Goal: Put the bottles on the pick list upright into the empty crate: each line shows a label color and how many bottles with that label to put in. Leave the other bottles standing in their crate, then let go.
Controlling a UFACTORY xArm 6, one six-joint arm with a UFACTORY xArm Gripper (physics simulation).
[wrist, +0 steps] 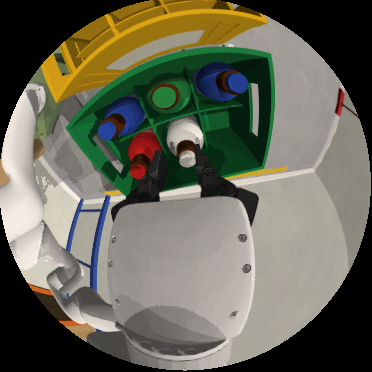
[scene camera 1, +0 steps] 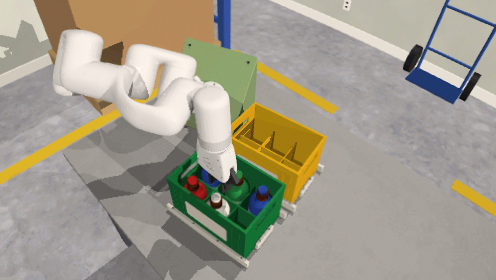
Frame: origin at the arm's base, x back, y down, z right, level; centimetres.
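Seen in the pictures: gripper, between the fingertips: (wrist: 178,155) (scene camera 1: 220,185).
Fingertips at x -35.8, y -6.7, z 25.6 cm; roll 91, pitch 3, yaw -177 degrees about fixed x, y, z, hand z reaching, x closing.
Note:
Offsets run from my fingertips to a thing's middle.
The green crate {dx +0.3, dy +9.4, dz -2.2 cm} (scene camera 1: 246,241) (wrist: 271,107) holds a red bottle {dx +7.8, dy +9.6, dz +3.7 cm} (scene camera 1: 195,190) (wrist: 144,145), a white bottle {dx -1.0, dy +9.6, dz +2.5 cm} (scene camera 1: 221,208) (wrist: 185,131), a green bottle {dx +0.7, dy +9.6, dz -7.1 cm} (scene camera 1: 239,191) (wrist: 181,92), a blue bottle {dx -7.8, dy +9.6, dz -8.6 cm} (scene camera 1: 258,205) (wrist: 209,82) at one end and another blue bottle {dx +9.5, dy +9.6, dz -4.9 cm} (scene camera 1: 209,179) (wrist: 131,115) at the other. All stand upright; one compartment is empty. The yellow crate (scene camera 1: 309,176) (wrist: 90,75) beside it shows empty compartments. My gripper (scene camera 1: 230,181) (wrist: 178,155) is partly open, pointing down over the green crate, with nothing between its fingers. It partly hides the green and rear blue bottles in the scene view. The pick list does not show.
A light green box (scene camera 1: 220,70) stands behind the yellow crate, beside the arm. Pale rails {dx -1.4, dy +16.7, dz +7.5 cm} (scene camera 1: 210,237) run along the bottom of the green crate. The two crates stand close together, with raised walls and dividers. A blue hand truck (scene camera 1: 435,86) stands far off by the wall.

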